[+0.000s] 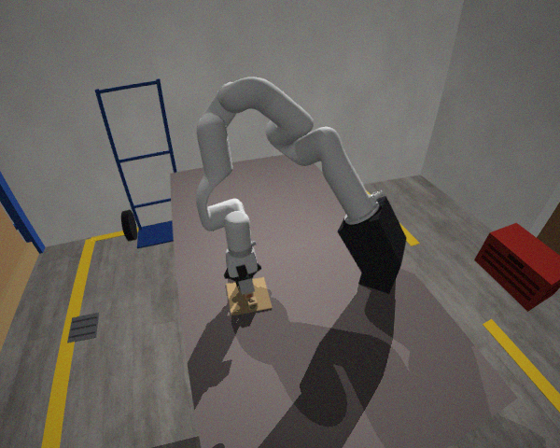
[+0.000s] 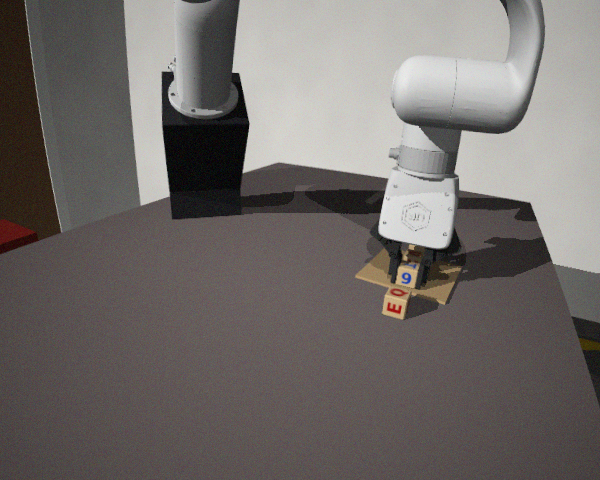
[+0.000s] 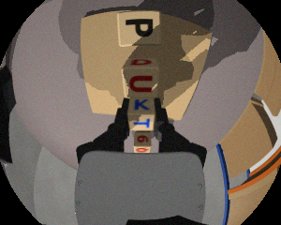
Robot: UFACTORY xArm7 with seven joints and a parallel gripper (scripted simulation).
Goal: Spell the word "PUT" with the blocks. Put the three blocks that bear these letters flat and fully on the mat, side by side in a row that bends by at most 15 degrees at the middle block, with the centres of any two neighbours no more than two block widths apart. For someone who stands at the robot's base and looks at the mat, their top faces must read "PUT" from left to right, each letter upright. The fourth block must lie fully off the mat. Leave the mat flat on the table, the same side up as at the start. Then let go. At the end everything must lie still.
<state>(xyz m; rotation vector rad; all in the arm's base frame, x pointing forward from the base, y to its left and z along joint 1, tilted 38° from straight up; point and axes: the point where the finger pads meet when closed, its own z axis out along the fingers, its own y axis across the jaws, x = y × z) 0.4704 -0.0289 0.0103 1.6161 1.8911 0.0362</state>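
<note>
Right now the tan mat is 50 mm to the left of my hand and 20 mm below it.
</note>
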